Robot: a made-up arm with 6 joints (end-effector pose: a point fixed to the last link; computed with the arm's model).
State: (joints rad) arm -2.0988 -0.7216 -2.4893 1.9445 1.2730 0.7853
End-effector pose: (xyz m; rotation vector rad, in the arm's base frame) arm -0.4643 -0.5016 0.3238 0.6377 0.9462 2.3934
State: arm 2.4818 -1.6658 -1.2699 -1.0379 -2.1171 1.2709
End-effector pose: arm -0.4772 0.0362 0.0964 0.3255 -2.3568 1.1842
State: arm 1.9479 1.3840 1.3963 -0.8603 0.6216 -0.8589
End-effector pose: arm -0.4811 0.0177 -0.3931 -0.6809 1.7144 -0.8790
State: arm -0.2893 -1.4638 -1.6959 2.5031 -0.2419 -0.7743
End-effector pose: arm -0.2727 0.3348 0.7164 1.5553 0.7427 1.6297
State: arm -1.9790 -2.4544 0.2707 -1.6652 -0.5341 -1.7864
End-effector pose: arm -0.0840 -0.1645 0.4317 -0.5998 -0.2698 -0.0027
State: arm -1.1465 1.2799 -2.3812 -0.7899 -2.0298 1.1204
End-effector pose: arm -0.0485 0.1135 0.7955 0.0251 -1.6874 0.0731
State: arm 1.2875 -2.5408 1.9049 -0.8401 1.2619 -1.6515
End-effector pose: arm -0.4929 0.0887 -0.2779 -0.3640 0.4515 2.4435
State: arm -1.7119 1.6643 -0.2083 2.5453 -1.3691 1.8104
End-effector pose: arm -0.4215 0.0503 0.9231 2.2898 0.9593 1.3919
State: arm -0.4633 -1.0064 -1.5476 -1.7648 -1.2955 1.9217
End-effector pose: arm -0.5801 -0.0068 0.3721 -0.4678 -1.3043 -2.6366
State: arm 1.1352 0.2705 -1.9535 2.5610 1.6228 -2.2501
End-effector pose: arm -0.1846 0.1667 -0.2087 -1.2915 0.0046 2.4073
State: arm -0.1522 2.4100 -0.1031 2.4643 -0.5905 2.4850
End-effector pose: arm -0.1729 0.6908 0.5214 2.5277 0.6942 0.1628
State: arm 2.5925 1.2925 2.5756 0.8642 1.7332 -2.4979
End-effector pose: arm -0.1464 -0.1118 -0.0405 0.4355 -0.7468 -0.6807
